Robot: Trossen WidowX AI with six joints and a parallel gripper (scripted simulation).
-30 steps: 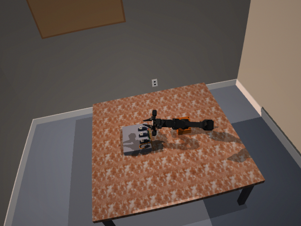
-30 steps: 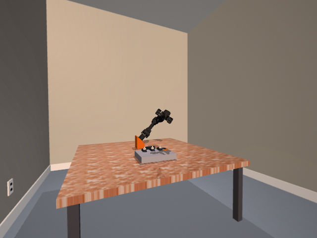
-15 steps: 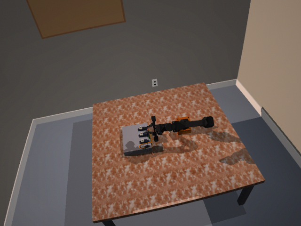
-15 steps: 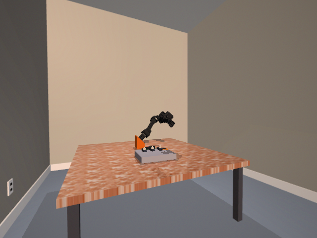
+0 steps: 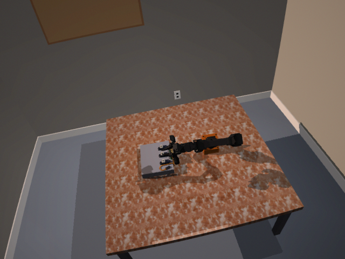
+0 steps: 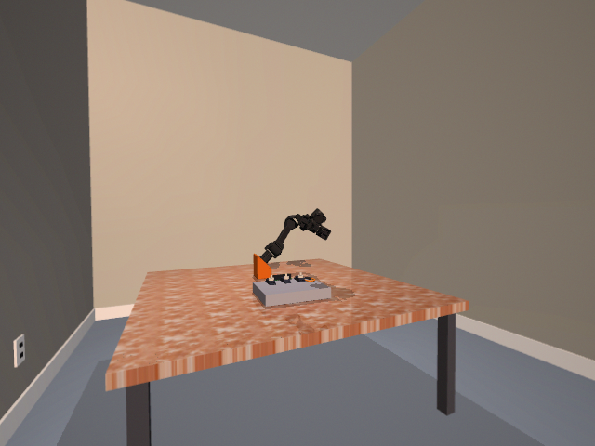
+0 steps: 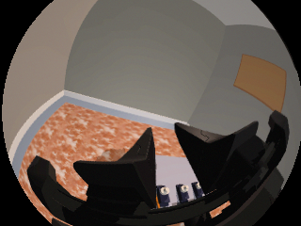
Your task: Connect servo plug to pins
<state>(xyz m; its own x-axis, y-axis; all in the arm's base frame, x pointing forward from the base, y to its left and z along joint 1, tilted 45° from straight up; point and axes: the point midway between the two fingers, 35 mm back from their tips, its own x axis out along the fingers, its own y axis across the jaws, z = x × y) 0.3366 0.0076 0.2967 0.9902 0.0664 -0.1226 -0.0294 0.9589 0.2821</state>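
The red mark lies 230 mm to the right of my gripper tip, 220 mm below it and 50 mm behind it. Also, from my gripper tip: grey printed holder: 270 mm below, 180 mm to the right, 100 mm ahead.
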